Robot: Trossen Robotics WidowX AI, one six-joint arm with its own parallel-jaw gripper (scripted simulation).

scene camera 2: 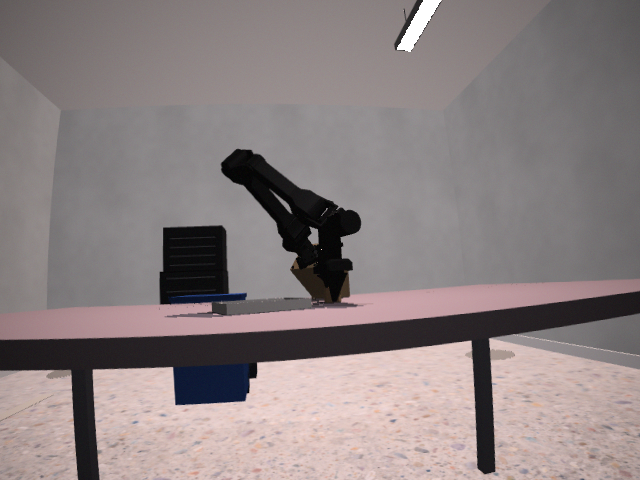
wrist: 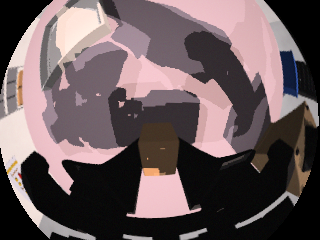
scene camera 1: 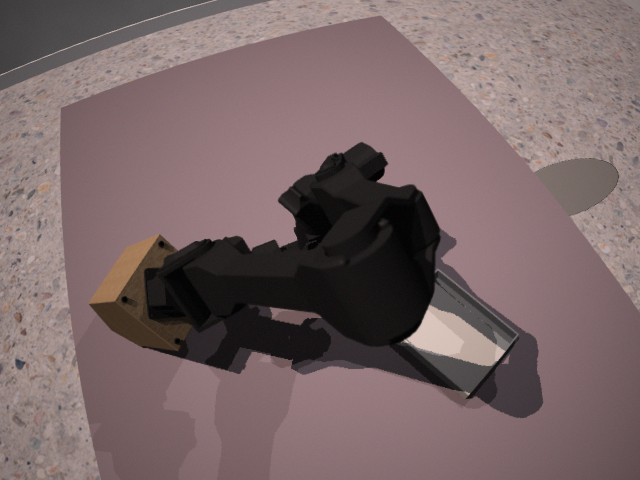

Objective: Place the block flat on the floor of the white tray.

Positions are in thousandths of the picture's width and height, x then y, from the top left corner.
In view: the gripper (scene camera 2: 520, 628), a white tray (scene camera 1: 716, 697) and a block (wrist: 495, 602).
The white tray shows as well in scene camera 2 (scene camera 2: 393, 639). The gripper also shows in the wrist view (wrist: 492, 581).
